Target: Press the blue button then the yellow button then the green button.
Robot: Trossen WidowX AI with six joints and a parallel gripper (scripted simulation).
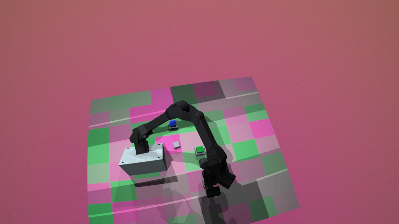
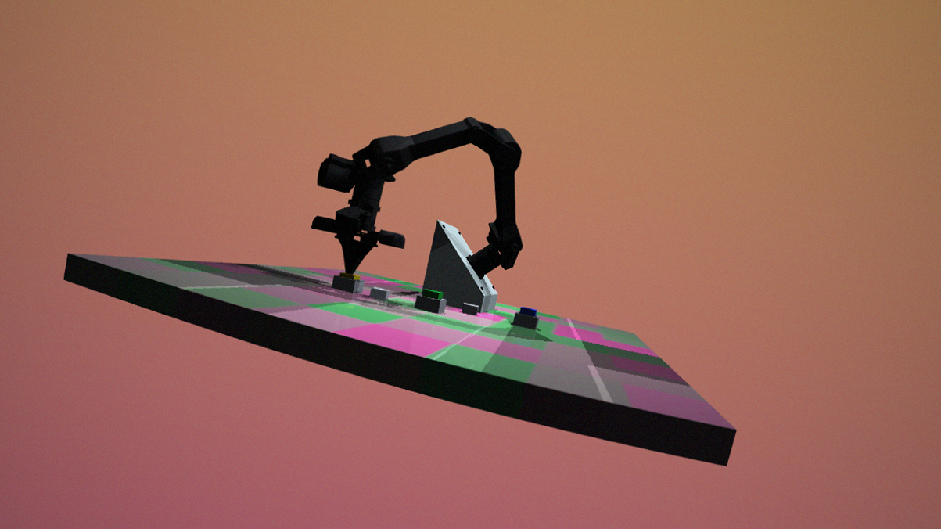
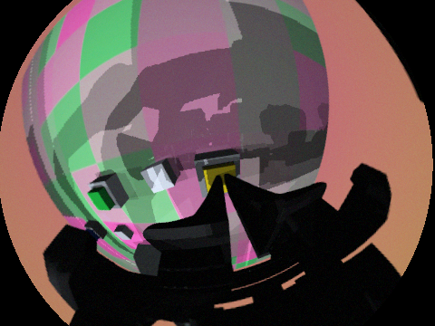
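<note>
The yellow button lies 10 mm below my gripper tip. Round my gripper tip: green button (180 mm to the left, 10 mm ahead); then grey block (250 mm to the left, 100 mm behind, 20 mm below); then blue button (370 mm to the left, 90 mm behind).
</note>
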